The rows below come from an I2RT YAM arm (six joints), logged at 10 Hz.
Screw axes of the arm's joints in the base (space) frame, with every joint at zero. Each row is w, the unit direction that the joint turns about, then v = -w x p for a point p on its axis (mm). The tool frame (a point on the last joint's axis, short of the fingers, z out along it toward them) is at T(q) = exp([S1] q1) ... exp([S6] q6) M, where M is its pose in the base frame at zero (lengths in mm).
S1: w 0 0 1 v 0 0 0
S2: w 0 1 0 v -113.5 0 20
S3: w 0 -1 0 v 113.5 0 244
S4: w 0 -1 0 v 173.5 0 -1
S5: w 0 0 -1 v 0 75 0
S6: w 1 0 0 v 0 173.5 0
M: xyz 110.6 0 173.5 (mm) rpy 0 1.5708 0 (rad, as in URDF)
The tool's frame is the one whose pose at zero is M.
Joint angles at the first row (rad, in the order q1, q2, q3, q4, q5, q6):
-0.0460 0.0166 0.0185 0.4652 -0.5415 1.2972
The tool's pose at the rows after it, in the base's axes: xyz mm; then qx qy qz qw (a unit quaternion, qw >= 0):
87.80 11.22 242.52 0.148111 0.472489 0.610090 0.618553
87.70 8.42 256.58 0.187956 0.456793 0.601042 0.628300
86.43 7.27 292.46 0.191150 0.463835 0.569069 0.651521
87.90 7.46 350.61 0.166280 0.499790 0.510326 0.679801
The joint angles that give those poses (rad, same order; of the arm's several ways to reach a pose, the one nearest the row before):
-0.0459 0.0124 0.0365 0.5751 -0.4423 1.3666
-0.0459 0.0391 0.0971 0.5201 -0.3568 1.3777
-0.0464 0.1276 0.2478 0.4309 -0.3222 1.3011
-0.0459 0.2844 0.5060 0.2680 -0.3286 1.1355

